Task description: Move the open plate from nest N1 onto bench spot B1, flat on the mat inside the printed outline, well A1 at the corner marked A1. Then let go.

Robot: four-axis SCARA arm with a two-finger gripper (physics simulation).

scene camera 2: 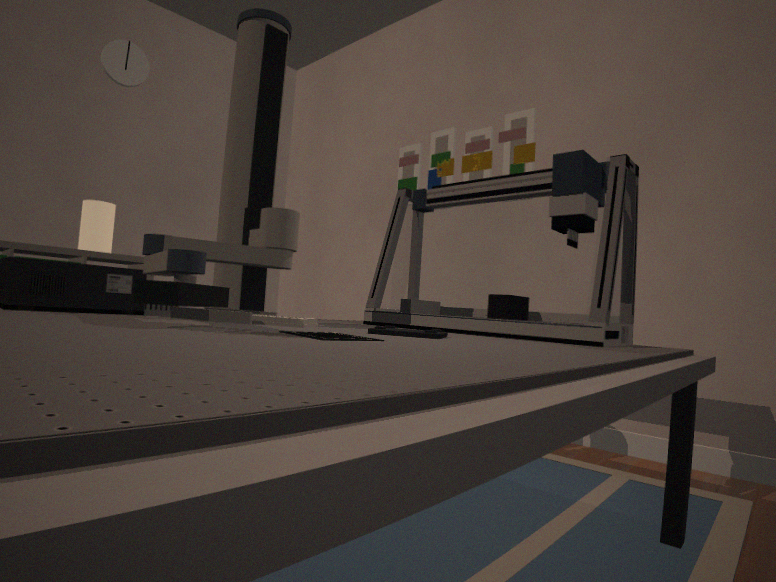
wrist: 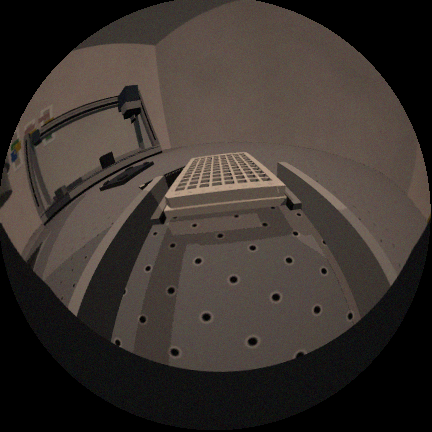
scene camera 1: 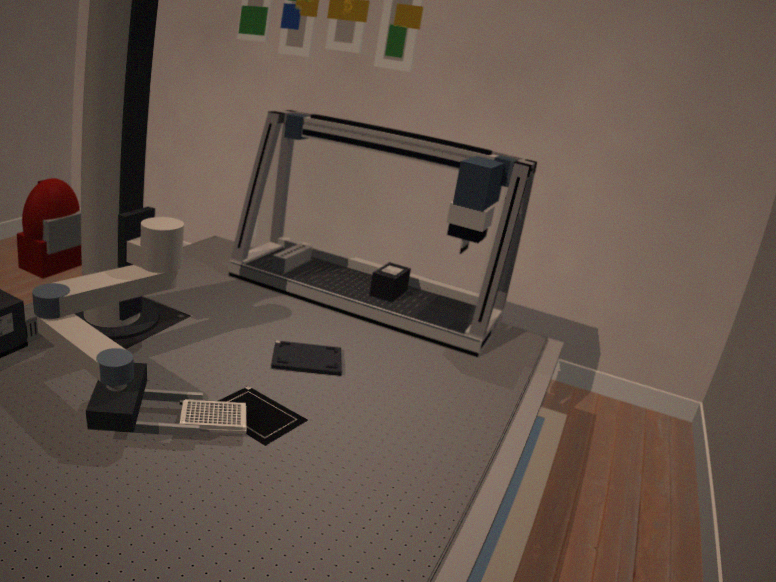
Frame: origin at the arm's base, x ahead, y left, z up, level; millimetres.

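Seen in the pictures: gripper, fingertip midpoint: [scene camera 2: 264,317] [wrist: 221,176] [scene camera 1: 201,414]; arm's base, origin of the base link: [scene camera 1: 112,321].
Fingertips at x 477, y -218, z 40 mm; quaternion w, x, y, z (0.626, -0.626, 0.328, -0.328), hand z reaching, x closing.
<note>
Pixels of each thing's top centre, then the offset from my fingertips to it. "spot": a spot on its surface instead. Level surfaces: height alone.
- open plate, middle of its top: [wrist: 220,164] [scene camera 2: 277,316] [scene camera 1: 213,412] dx +20, dy +14, dz +4 mm
- black mat, its level: dz -25 mm
- dark flat tray, middle of its top: [scene camera 2: 409,327] [scene camera 1: 307,353] [wrist: 125,170] dx +29, dy +370, dz -9 mm
- black block, surface spot: [scene camera 1: 388,283] [scene camera 2: 504,301] spot: dx +69, dy +732, dz +74 mm
The open plate [scene camera 1: 225,410] [scene camera 2: 287,321] [wrist: 225,172] is cream-white with a grid of wells. My gripper [scene camera 1: 211,414] [wrist: 221,176] is shut on it, one long finger along each side. The plate looks level and low over the bench; any small gap beneath is hard to judge. In scene camera 1 it overlaps the left part of the black mat [scene camera 1: 273,422] [scene camera 2: 332,336] with the pale outline. Its edges are turned relative to that outline. The corner marks are too small to read. A dark flat tray [scene camera 1: 307,358] [scene camera 2: 407,332], likely the nest, lies behind the mat with no plate on it.
A gantry frame [scene camera 1: 351,307] [scene camera 2: 501,332] stands at the back, with a black block [scene camera 1: 388,283] [scene camera 2: 508,306] on its deck. The arm's column [scene camera 1: 103,156] [scene camera 2: 241,156] rises at the back left. A dark box [scene camera 1: 8,325] [scene camera 2: 68,285] sits at the left.
</note>
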